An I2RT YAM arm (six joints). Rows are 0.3 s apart.
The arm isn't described. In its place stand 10 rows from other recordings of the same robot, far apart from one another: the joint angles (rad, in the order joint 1, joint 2, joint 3, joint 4, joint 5, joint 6), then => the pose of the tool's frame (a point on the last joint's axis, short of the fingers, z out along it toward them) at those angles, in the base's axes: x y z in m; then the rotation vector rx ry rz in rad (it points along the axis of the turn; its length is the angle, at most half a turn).
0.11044, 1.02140, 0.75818, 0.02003, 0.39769, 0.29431 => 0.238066, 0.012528, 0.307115, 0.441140, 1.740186, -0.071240
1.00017, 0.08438, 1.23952, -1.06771, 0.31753, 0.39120 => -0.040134, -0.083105, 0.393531, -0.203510, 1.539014, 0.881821
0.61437, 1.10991, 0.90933, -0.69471, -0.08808, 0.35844 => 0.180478, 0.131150, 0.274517, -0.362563, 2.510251, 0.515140
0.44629, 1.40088, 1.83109, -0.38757, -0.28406, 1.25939 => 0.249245, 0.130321, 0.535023, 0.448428, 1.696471, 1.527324
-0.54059, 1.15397, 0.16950, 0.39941, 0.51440, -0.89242 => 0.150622, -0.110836, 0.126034, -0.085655, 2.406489, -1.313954
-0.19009, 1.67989, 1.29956, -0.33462, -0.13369, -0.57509 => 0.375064, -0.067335, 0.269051, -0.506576, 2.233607, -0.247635
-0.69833, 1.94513, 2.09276, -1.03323, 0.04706, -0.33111 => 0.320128, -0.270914, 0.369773, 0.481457, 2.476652, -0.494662
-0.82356, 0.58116, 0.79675, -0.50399, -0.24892, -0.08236 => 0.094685, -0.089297, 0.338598, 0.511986, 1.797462, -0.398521
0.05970, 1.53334, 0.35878, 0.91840, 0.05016, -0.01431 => 0.265635, 0.014089, 0.146699, -0.032232, 1.826364, -0.013814
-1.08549, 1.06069, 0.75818, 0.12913, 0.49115, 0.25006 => 0.100209, -0.226008, 0.309997, 1.412422, 1.178841, -1.025935
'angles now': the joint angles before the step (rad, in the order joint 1, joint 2, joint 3, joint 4, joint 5, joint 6). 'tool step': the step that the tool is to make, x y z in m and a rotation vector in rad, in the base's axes. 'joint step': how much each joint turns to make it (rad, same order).
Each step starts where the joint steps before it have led.
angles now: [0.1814, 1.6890, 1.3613, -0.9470, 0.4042, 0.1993]
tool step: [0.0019, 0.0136, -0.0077, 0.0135, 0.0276, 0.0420]
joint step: [0.0367, 0.0270, 0.0040, -0.0014, -0.0194, 0.0002]
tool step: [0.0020, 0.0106, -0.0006, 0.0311, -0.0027, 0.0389]
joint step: [0.0259, 0.0106, 0.0101, 0.0119, -0.0321, -0.0047]
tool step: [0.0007, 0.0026, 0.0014, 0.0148, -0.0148, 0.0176]
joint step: [0.0055, -0.0040, -0.0010, 0.0180, -0.0138, -0.0090]
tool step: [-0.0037, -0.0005, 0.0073, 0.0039, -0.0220, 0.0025]
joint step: [0.0014, -0.0252, -0.0029, 0.0005, 0.0012, -0.0017]
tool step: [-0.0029, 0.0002, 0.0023, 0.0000, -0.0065, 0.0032]
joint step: [0.0029, -0.0137, -0.0073, 0.0001, 0.0014, -0.0009]
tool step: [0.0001, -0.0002, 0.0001, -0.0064, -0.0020, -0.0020]
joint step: [0.0000, 0.0001, 0.0002, 0.0004, 0.0070, -0.0003]
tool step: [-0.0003, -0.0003, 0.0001, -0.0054, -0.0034, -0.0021]
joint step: [0.0000, -0.0020, -0.0024, 0.0023, 0.0064, 0.0000]
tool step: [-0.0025, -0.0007, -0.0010, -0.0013, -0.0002, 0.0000]
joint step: [0.0000, -0.0095, -0.0146, 0.0051, 0.0012, -0.0005]
